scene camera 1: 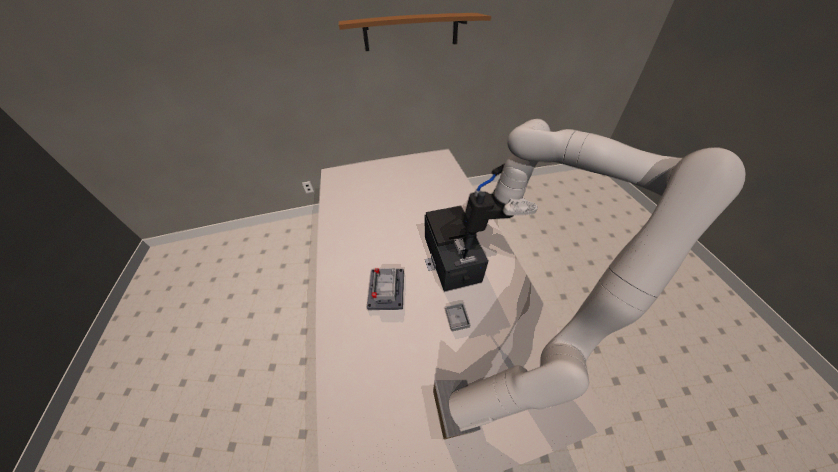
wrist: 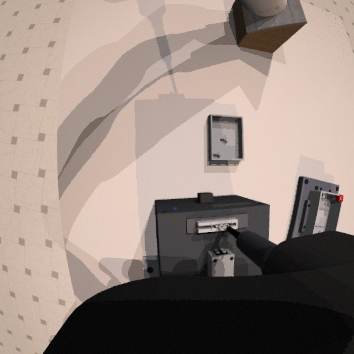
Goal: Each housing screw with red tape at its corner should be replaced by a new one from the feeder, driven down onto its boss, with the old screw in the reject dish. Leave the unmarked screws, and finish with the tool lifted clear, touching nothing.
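Where they show: hand, tool point: (scene camera 1: 463,258) (wrist: 227,228); arm's base, link origin: (scene camera 1: 461,409) (wrist: 266,0).
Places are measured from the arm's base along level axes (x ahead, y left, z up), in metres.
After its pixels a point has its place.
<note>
My screwdriver tool (scene camera 1: 466,256) (wrist: 229,228) @(x 0.408, y -0.171, z 0.075 m) points down at the light metal rail on top of the black feeder (scene camera 1: 465,277) @(x 0.381, y -0.170, z -0.013 m) (wrist: 175,245) @(x 0.430, y -0.234, z 0.044 m). Its tip is at or just over the rail's screws; contact, and whether the bit carries a screw, cannot be made out. The grey housing (scene camera 1: 385,284) @(x 0.482, y 0.106, z -0.082 m) (wrist: 325,215) @(x 0.474, y 0.136, z -0.082 m) sits on its dark fixture plate. Red tape marks (scene camera 1: 376,270) (wrist: 340,198) show at two left corners in the scene view, one in the wrist view. The screws there are too small to judge. The reject dish (scene camera 1: 449,318) @(x 0.282, y -0.077, z -0.084 m) (wrist: 210,140) @(x 0.287, y -0.142, z -0.082 m) holds two small screws (wrist: 223,140) @(x 0.285, y -0.111, z -0.097 m) (wrist: 216,155) @(x 0.313, y -0.128, z -0.097 m).
The feeder stands between the dish and the far end of the table (scene camera 1: 357,216) @(x 0.919, y 0.162, z -0.104 m). A light bracket (wrist: 221,262) @(x 0.454, y -0.181, z 0.068 m) stands on the feeder beside the rail. The arm's base block (scene camera 1: 440,410) @(x 0.013, y 0.053, z 0.008 m) (wrist: 260,37) @(x 0.074, y -0.011, z -0.050 m) is at the near end. A wooden wall rail (scene camera 1: 414,20) hangs beyond the table.
</note>
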